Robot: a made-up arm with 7 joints.
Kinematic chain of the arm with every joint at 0, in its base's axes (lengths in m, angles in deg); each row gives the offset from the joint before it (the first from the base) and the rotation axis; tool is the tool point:
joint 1: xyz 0 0 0 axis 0 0.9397 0.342
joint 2: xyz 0 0 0 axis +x
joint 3: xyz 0 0 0 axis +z
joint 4: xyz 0.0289 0 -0.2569 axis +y
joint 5: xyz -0.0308 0 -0.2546 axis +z
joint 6: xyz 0 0 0 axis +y
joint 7: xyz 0 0 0 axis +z
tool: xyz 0 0 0
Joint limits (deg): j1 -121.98..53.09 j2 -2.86..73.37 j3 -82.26..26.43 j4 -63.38..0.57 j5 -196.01..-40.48 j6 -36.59..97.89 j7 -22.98..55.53
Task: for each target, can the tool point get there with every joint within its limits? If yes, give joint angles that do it. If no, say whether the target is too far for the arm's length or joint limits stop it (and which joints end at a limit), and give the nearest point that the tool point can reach.
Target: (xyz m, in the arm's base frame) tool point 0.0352 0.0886 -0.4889
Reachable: yes | joints 17.08 6.89 7.08 -42.69 -135.63 0.18 28.50
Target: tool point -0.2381 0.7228 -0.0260
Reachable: no: too far | nearest point -0.1814 0.4779 -0.0601 | short by 0.254 m
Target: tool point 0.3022 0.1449 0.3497
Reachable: yes | joints -103.82 65.62 -21.56 -53.02 -110.35 -15.09 -7.13
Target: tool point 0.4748 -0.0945 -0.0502
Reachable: yes | joints -68.13 23.16 -38.64 -51.44 -125.00 1.62 44.18
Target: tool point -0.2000 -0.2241 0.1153
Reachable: no: joint limits stop it (at a limit: joint 1, joint 2, joint 4) | nearest point 0.1603 -0.3809 0.2167 | short by 0.406 m
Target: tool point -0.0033 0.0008 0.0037
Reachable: no: joint limits stop it (at a limit: joint 1, joint 2, joint 4) | nearest point 0.0152 0.2663 0.3829 | short by 0.463 m
